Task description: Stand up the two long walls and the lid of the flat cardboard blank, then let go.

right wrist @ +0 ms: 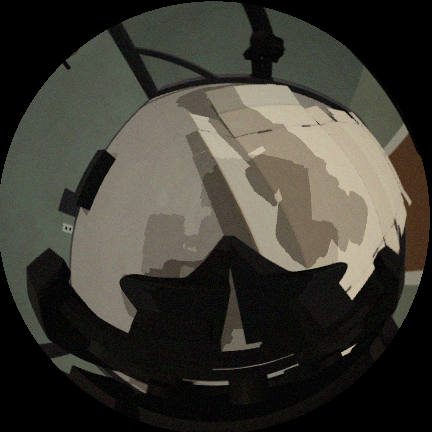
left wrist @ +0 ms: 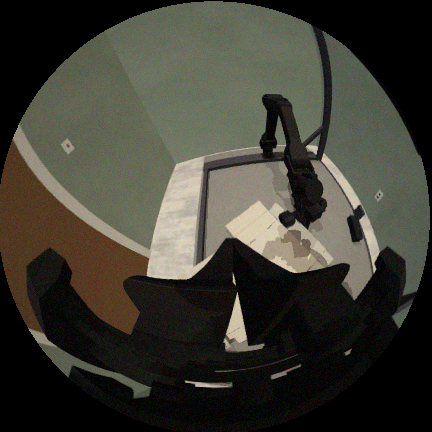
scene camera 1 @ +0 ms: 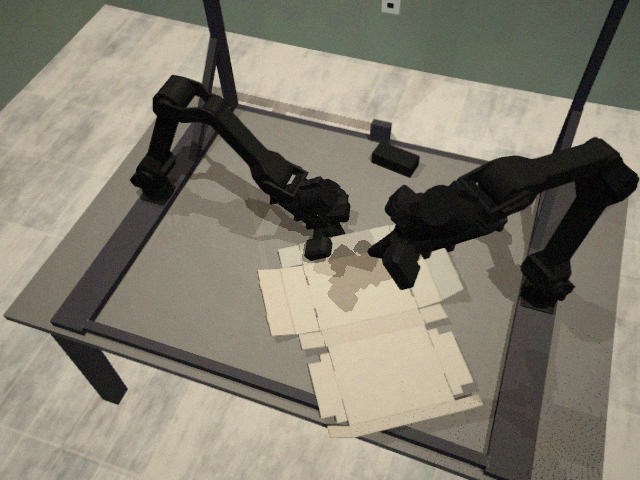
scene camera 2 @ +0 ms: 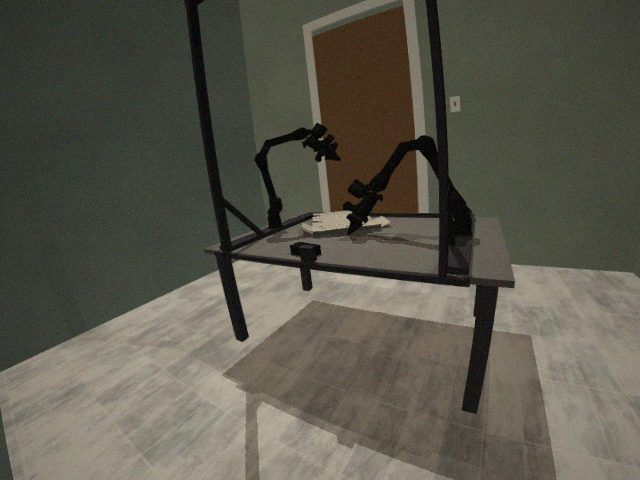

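Seen in the pictures: left gripper, between the fingertips: (left wrist: 229, 242) (scene camera 1: 369, 252) (scene camera 2: 340, 160); right gripper, between the fingertips: (right wrist: 227, 240) (left wrist: 305, 229) (scene camera 1: 344, 236) (scene camera 2: 348, 234); left arm's base, origin of its link: (right wrist: 261, 76) (scene camera 1: 538, 297) (scene camera 2: 275, 227); right arm's base, origin of its link: (left wrist: 267, 155) (scene camera 1: 158, 193) (scene camera 2: 462, 233).
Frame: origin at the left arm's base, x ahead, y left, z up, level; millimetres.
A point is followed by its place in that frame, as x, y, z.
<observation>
The pale cardboard blank (scene camera 1: 382, 372) {259, 273, 1} (scene camera 2: 328, 222) {241, 152, -7} (left wrist: 255, 225) {489, 162, -12} (right wrist: 340, 145) {272, 130, -16} lies spread open and mostly flat on the table. Its lid panel is toward the bottom in scene camera 1. The long wall strip (right wrist: 227, 172) {398, -40, 9} at the far edge looks slightly tilted, with a shadow beside it. The other long wall strip (scene camera 1: 374, 326) {305, 175, -10} lies low between base and lid. My left gripper (scene camera 1: 373, 251) {313, 218, 310} (scene camera 2: 337, 157) {313, 218, 310} (left wrist: 229, 242) {313, 218, 310} is shut and empty, high above the blank. My right gripper (scene camera 1: 341, 231) {443, -33, -16} (scene camera 2: 351, 230) {443, -33, -16} (right wrist: 227, 240) {443, -33, -16} is shut and empty, low by the far long edge; contact is unclear.
A black box (scene camera 1: 395, 159) {392, -279, 16} (scene camera 2: 305, 249) (left wrist: 355, 228) {387, -280, 16} (right wrist: 95, 179) {400, -272, -3} sits at the table's far edge in scene camera 1. Dark frame posts (scene camera 1: 221, 56) {876, -342, 165} (scene camera 2: 206, 118) {40, -362, 537} rise from the table. The lid's front lip (scene camera 1: 408, 416) {188, 343, 7} reaches over the near table edge.
</observation>
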